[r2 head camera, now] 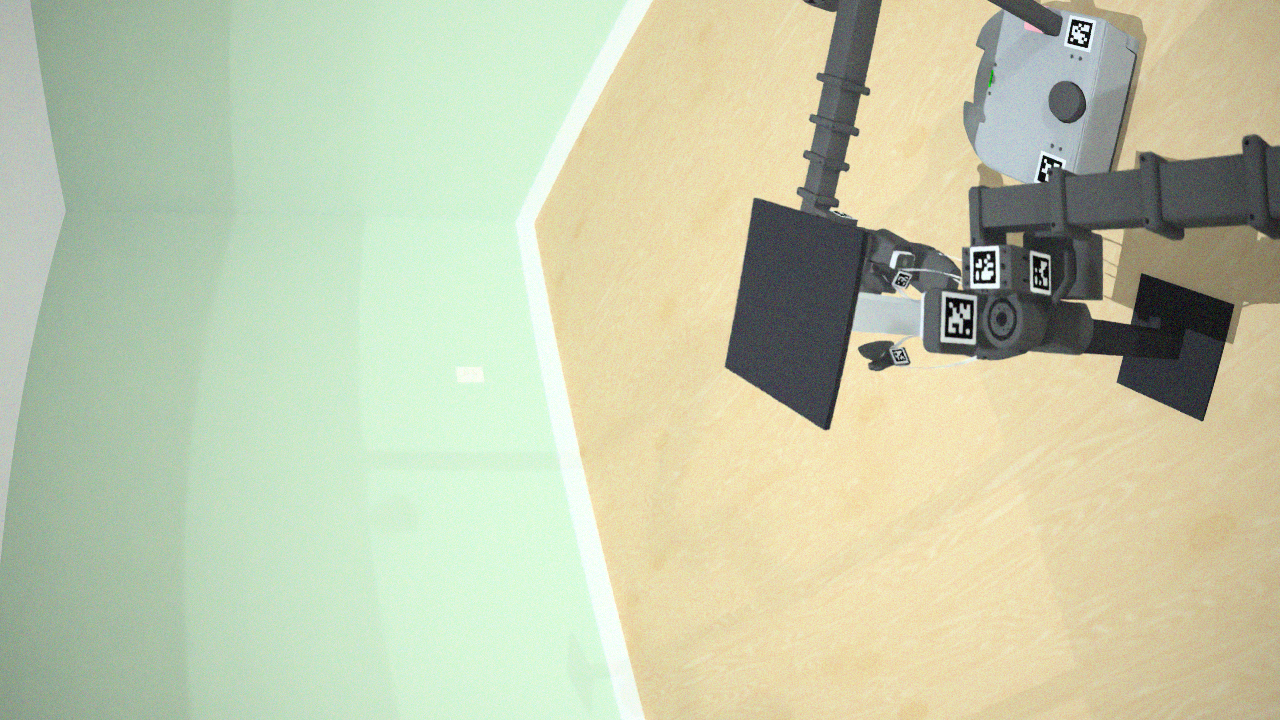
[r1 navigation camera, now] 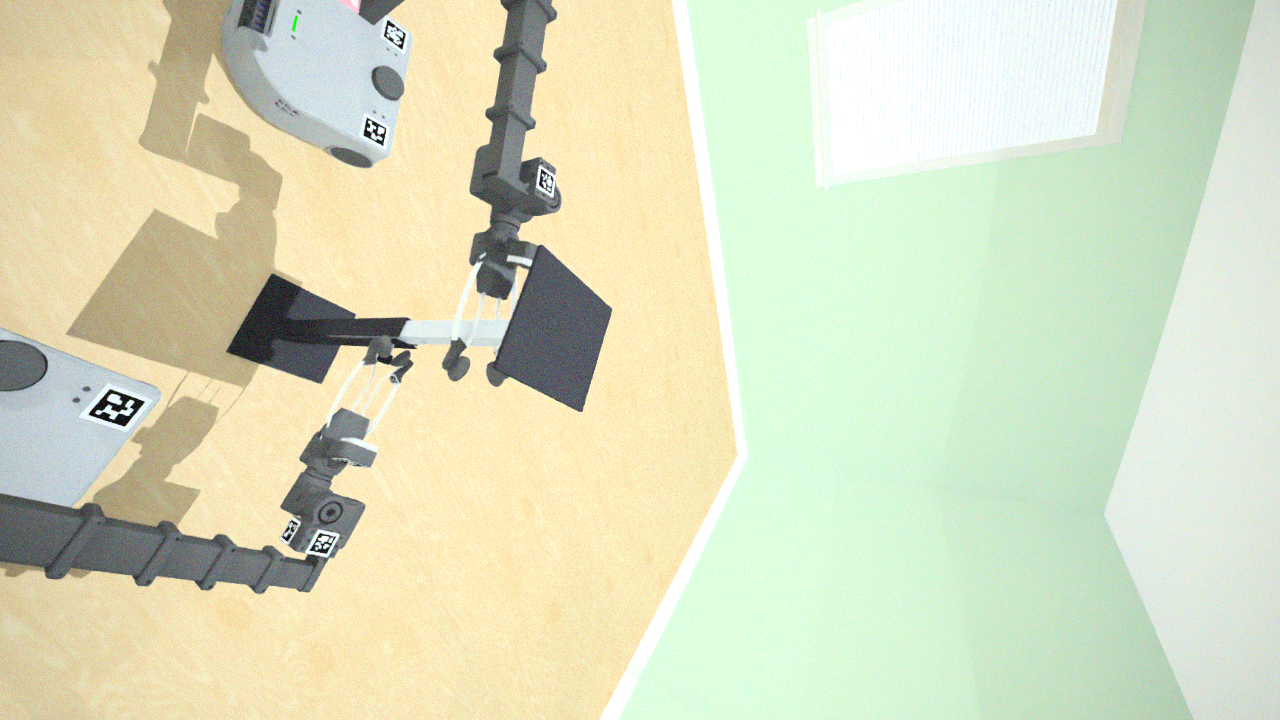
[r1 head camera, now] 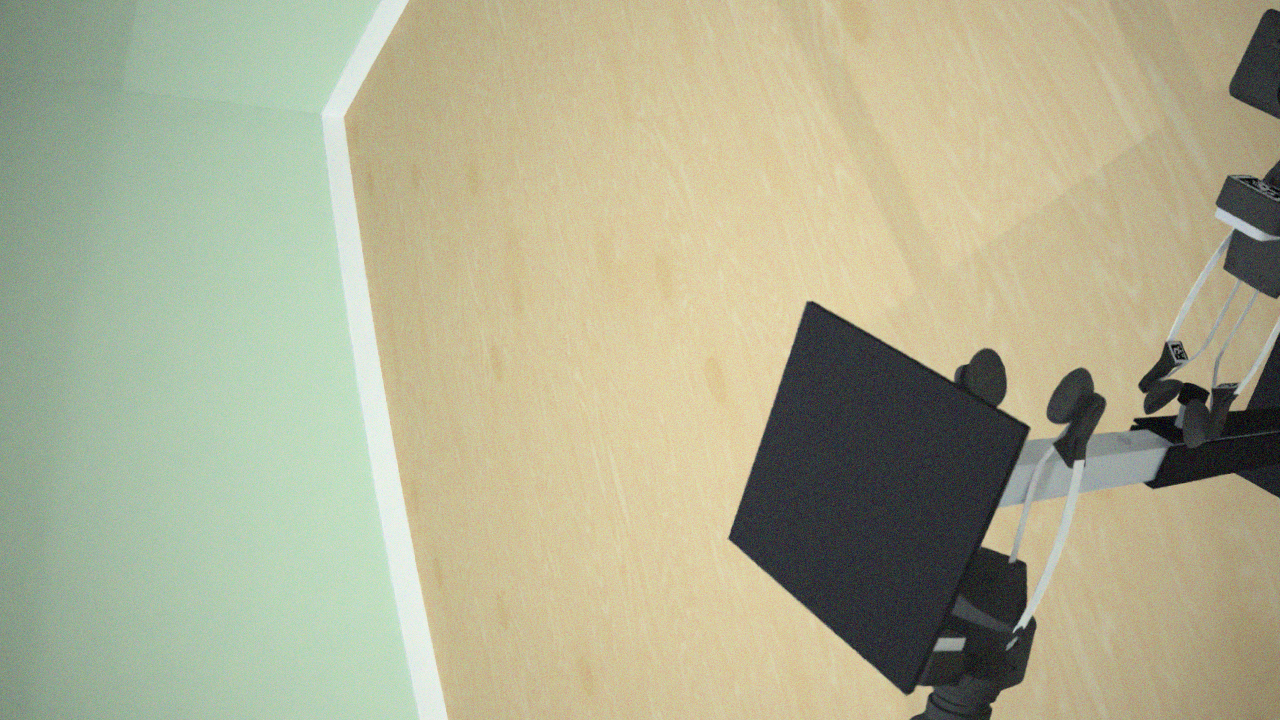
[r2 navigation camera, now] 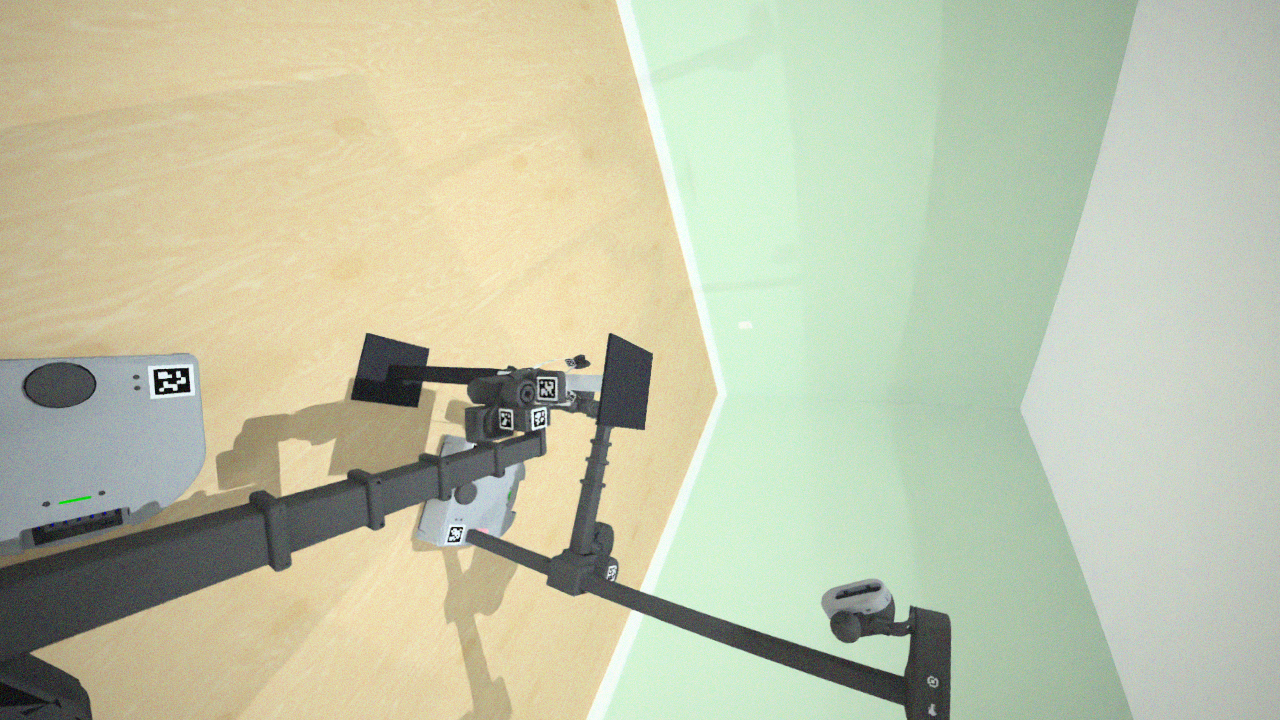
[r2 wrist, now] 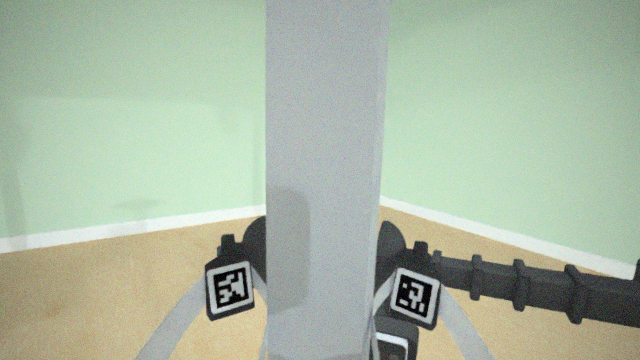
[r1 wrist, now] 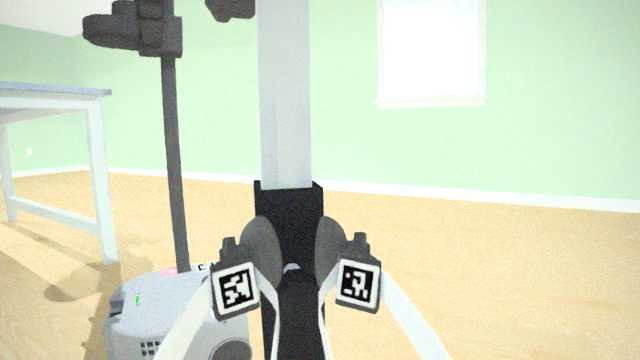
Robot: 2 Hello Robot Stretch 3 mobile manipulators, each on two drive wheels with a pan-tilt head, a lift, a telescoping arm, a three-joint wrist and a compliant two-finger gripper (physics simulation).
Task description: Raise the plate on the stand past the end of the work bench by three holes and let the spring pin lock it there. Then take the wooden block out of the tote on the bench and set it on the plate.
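The dark square plate [r1 head camera: 881, 501] [r1 navigation camera: 556, 331] [r2 head camera: 796, 313] [r2 navigation camera: 626, 383] tops a white post [r1 head camera: 1114, 456] [r1 wrist: 284, 100] [r2 wrist: 325, 125] that rises from the stand's black sleeve [r1 navigation camera: 366, 330] [r1 wrist: 290, 205]. r1's gripper [r1 navigation camera: 390, 351] [r1 wrist: 298, 255] is shut on the spring pin's dark knob [r1 head camera: 1192, 392] at the sleeve top. r2's gripper [r1 head camera: 1029, 386] [r1 navigation camera: 477, 368] [r2 wrist: 322, 245] stands open just below the plate, its fingers straddling the white post. Pad contact with the post is not clear. The wooden block and tote do not show.
The work bench [r1 wrist: 55, 89] stands at the left of the r1 wrist view. r2's base [r1 navigation camera: 317, 80] [r1 wrist: 175, 320] stands near the stand; r1's base [r2 head camera: 1056, 98] [r2 navigation camera: 469, 492] shows in r2's views. Both arms reach in around the stand's base plate [r1 navigation camera: 290, 362]. Green walls stand beyond.
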